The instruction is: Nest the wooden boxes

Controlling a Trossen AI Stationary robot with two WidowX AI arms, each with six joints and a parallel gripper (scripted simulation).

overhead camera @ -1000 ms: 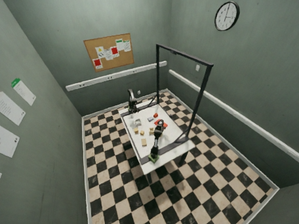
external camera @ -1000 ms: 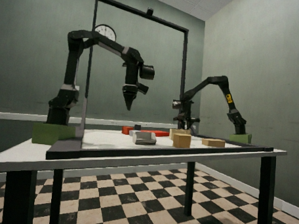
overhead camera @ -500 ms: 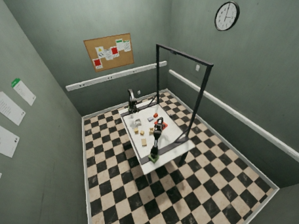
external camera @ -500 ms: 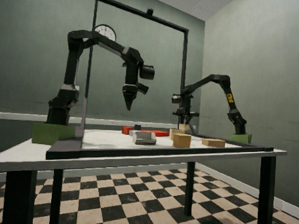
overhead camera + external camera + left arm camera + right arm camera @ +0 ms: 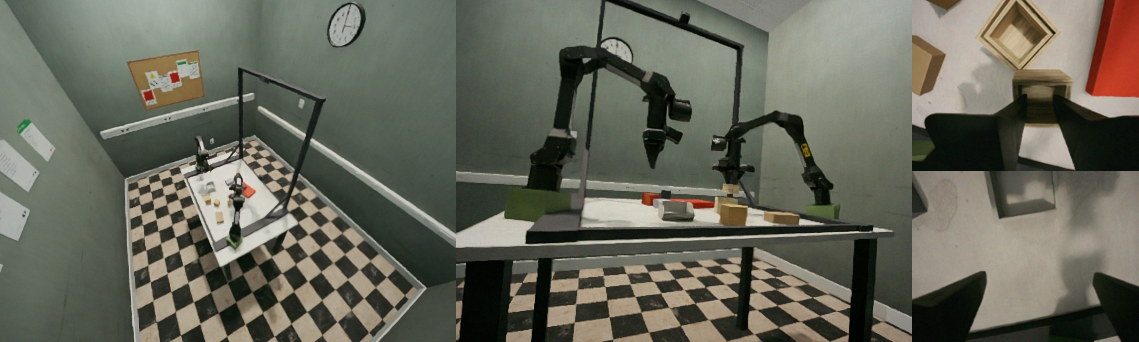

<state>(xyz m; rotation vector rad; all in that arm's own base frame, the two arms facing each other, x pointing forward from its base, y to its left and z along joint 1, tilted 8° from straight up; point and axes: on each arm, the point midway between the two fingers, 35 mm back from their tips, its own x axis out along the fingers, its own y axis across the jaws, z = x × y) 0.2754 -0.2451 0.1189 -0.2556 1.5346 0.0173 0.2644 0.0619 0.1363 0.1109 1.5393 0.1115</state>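
My right hand is 80 mm to the right of the grey open box and 160 mm above it. Also, from my right hand: flat red block (320 mm behind, 280 mm to the left, 170 mm below); grey block (210 mm behind, 100 mm to the left, 170 mm below); flat brown box (50 mm ahead, 470 mm to the left, 170 mm below).
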